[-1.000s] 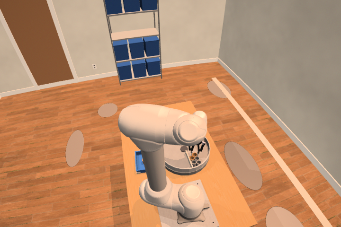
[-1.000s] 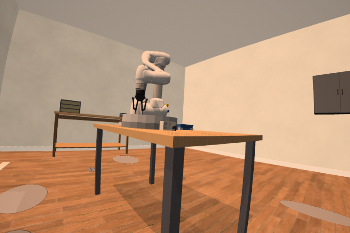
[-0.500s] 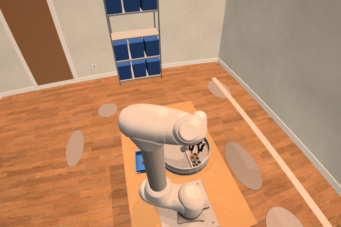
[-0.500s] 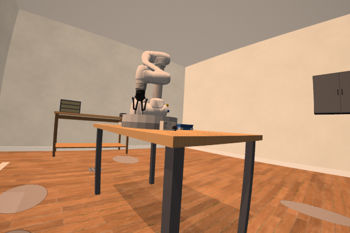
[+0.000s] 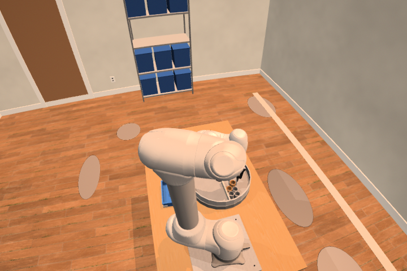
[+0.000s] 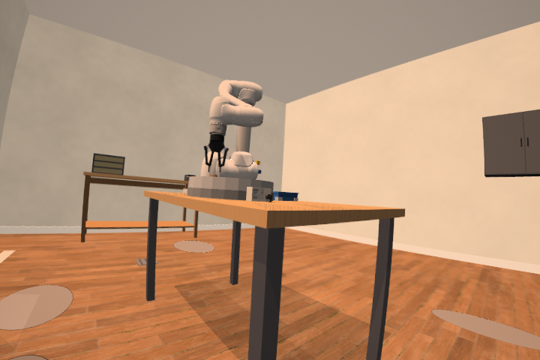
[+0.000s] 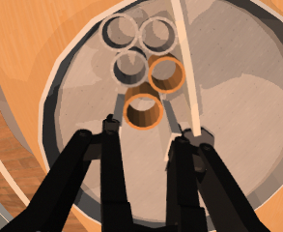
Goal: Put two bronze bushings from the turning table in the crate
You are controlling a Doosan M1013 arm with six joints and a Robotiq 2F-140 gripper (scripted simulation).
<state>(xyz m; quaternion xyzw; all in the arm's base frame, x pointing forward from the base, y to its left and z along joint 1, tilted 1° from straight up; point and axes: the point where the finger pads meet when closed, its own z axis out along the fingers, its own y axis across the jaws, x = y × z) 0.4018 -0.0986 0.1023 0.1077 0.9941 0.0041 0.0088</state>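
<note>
My gripper is now 40 cm to the right of the crate, 10 cm above it and 1 cm short of it. From my hand the other things lie so: round grey turning table (8 cm ahead, 7 cm to the left, 7 cm below).
</note>
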